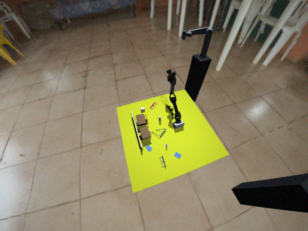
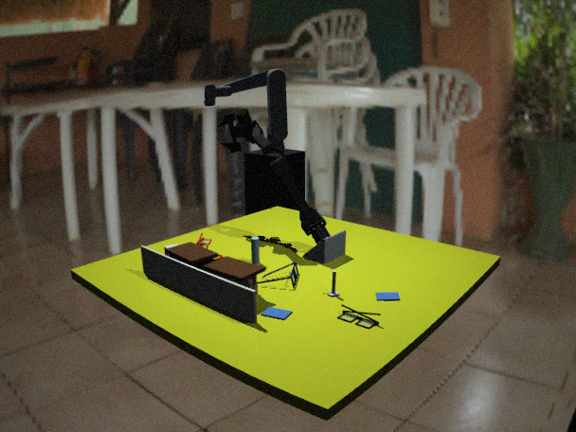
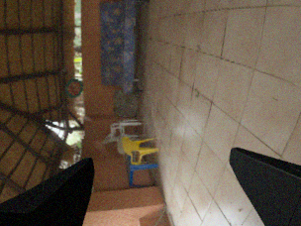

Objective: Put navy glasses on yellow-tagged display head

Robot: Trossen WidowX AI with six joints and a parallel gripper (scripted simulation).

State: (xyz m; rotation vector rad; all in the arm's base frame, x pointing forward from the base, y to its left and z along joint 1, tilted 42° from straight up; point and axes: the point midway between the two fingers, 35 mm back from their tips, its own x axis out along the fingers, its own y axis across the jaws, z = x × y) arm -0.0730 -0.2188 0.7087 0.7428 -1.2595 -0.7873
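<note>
Right now the grey post is 37 cm ahead of my gripper tip, 92 cm to the left of it and 40 cm below it. Round my gripper tip: white panel: 69 cm ahead, 55 cm to the left, 37 cm below.
</note>
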